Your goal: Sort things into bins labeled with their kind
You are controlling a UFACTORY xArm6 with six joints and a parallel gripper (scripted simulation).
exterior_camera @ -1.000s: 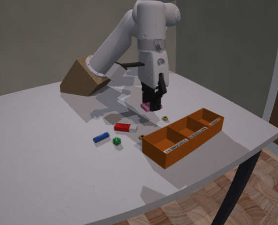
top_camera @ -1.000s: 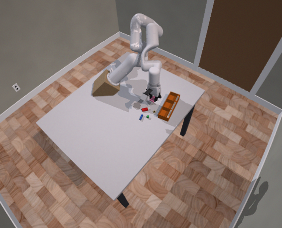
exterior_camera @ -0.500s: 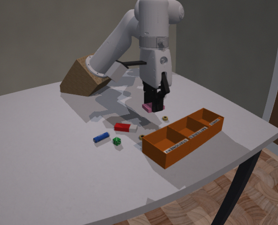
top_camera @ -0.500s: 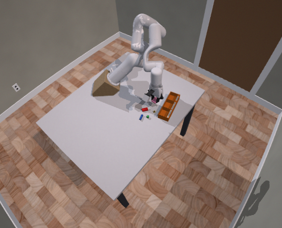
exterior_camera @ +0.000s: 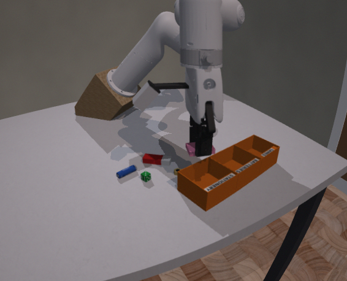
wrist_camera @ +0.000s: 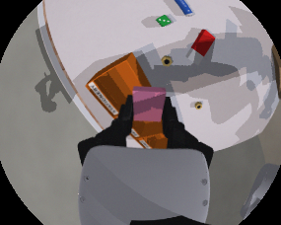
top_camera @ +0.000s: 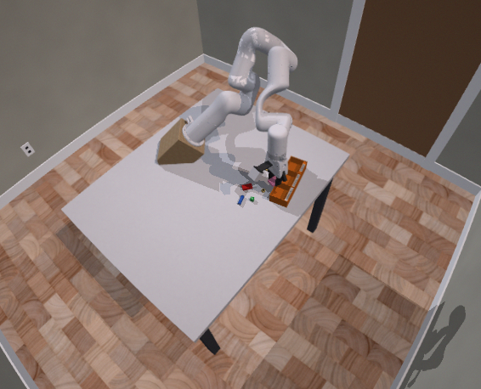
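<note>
My gripper is now 80 mm to the left of the red-and-white eraser, 80 mm above it and 70 mm past it. The rest, counted from my hand: orange three-part bin (80 mm to the left, 70 mm below); then pink eraser (20 mm below); then green die (110 mm to the right, 80 mm below, 10 mm behind).
</note>
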